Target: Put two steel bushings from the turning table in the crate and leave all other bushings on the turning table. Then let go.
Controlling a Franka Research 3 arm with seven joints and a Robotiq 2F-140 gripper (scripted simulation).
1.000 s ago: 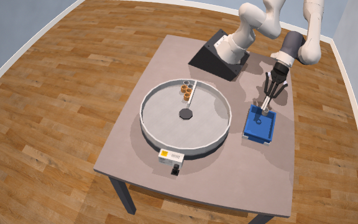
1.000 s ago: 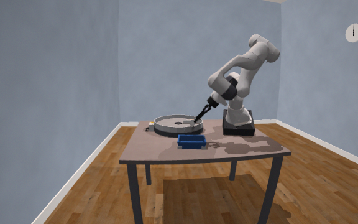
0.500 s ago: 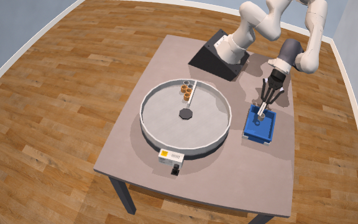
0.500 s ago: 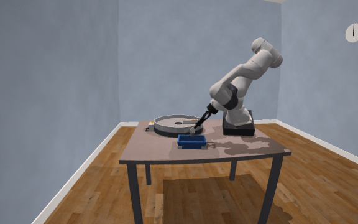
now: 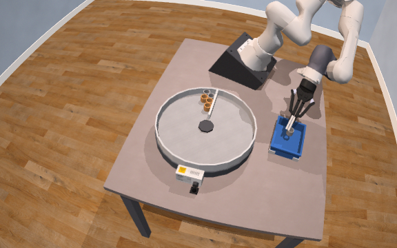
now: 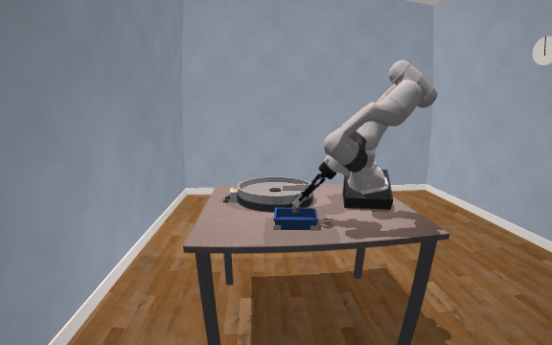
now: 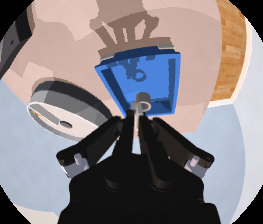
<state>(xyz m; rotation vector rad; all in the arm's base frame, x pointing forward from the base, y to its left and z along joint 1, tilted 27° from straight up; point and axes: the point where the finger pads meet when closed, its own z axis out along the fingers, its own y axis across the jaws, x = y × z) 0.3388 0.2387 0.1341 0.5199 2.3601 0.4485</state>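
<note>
Right now the blue crate is 20 mm ahead of my hand, 10 mm to the left of it and 80 mm below it. The rest, counted from my hand: grey round turning table 130 mm ahead, 340 mm to the right, 50 mm below.
</note>
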